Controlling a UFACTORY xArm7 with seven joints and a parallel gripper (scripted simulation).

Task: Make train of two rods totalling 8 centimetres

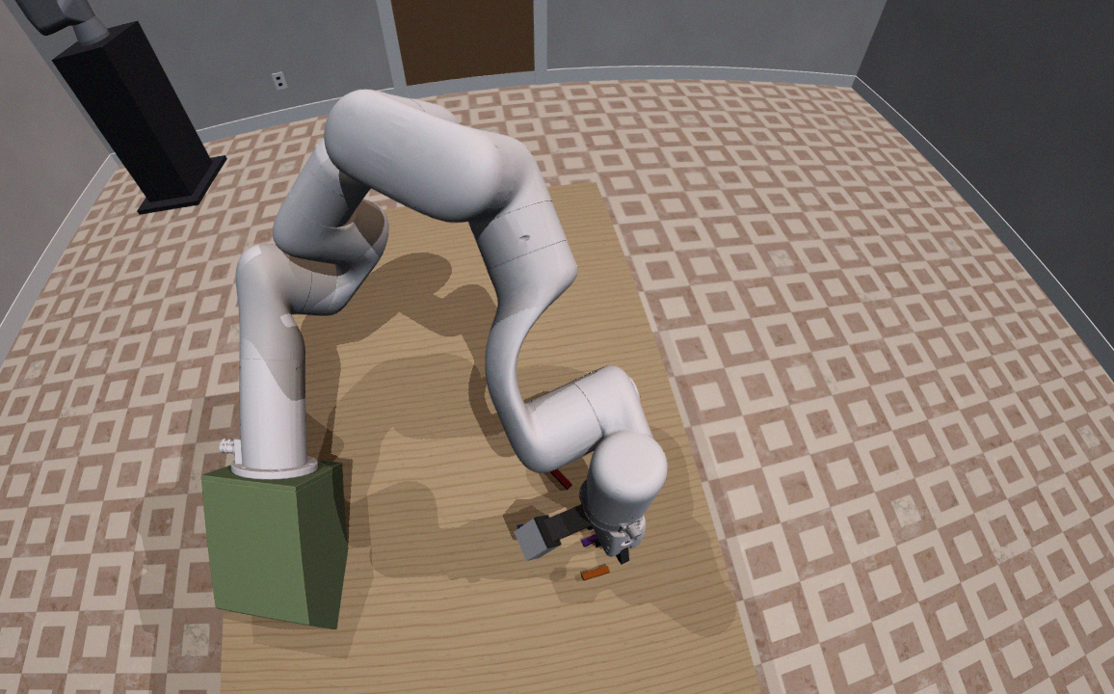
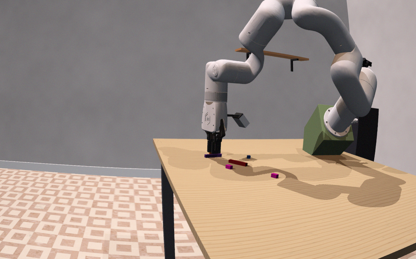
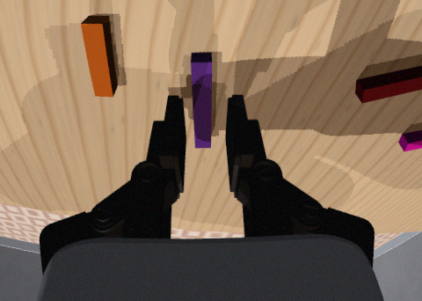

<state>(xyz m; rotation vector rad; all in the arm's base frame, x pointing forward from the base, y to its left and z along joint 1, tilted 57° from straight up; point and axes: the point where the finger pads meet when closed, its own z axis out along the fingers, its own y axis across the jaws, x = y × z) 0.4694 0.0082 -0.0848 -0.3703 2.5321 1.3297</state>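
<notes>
The purple rod lies 3 cm below my hand. From my hand the other things lie so: small blue rod: 12 cm behind, 3 cm below, 2 cm to the left; then red rod: 11 cm to the left, 6 cm behind, 3 cm below; then orange rod: 6 cm to the right, 3 cm below, 1 cm behind.
</notes>
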